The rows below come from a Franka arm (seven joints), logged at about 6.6 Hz.
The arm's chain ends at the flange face. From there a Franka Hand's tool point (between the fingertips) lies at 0.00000 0.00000 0.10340 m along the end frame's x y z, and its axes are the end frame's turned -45 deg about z.
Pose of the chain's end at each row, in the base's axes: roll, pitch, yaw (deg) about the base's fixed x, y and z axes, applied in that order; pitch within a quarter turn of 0, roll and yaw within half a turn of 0; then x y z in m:
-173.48 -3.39 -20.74 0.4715 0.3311 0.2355
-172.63 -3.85 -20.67 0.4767 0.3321 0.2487
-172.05 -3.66 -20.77 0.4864 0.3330 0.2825
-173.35 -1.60 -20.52 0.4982 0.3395 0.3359
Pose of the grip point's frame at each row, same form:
-177.79 -7.01 24.32 0.4813 0.3399 0.1329
-177.51 -7.93 24.41 0.4878 0.3421 0.1464
-176.96 -8.21 24.27 0.4976 0.3441 0.1803
-176.42 -5.83 24.39 0.5051 0.3497 0.2332

